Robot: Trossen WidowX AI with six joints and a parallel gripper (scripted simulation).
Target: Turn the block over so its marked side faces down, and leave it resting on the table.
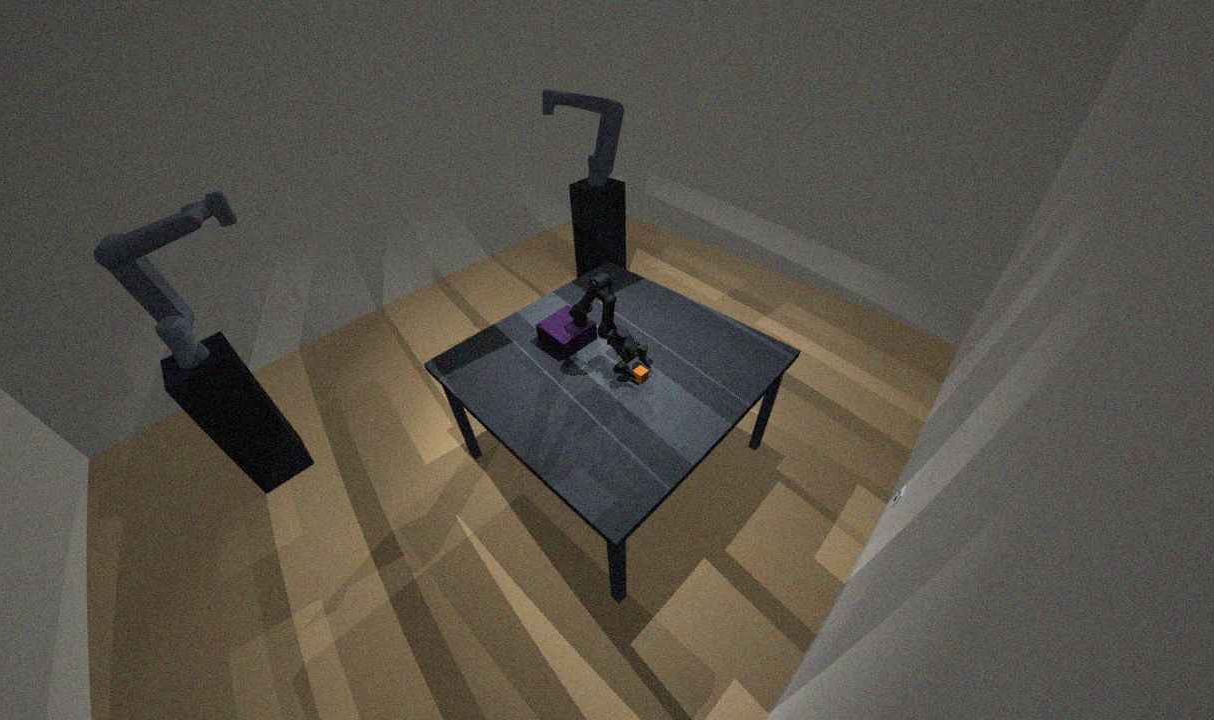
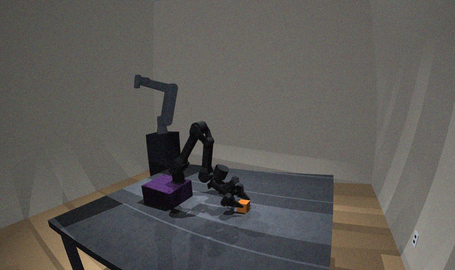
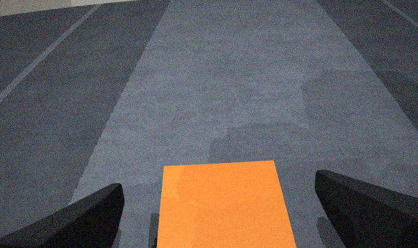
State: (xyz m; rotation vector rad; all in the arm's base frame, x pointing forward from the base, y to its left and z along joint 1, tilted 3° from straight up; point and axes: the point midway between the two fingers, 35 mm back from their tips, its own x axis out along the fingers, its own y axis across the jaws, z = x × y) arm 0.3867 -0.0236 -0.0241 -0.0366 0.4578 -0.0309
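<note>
The orange block lies 30 mm behind my gripper tip and 20 mm below it.
</note>
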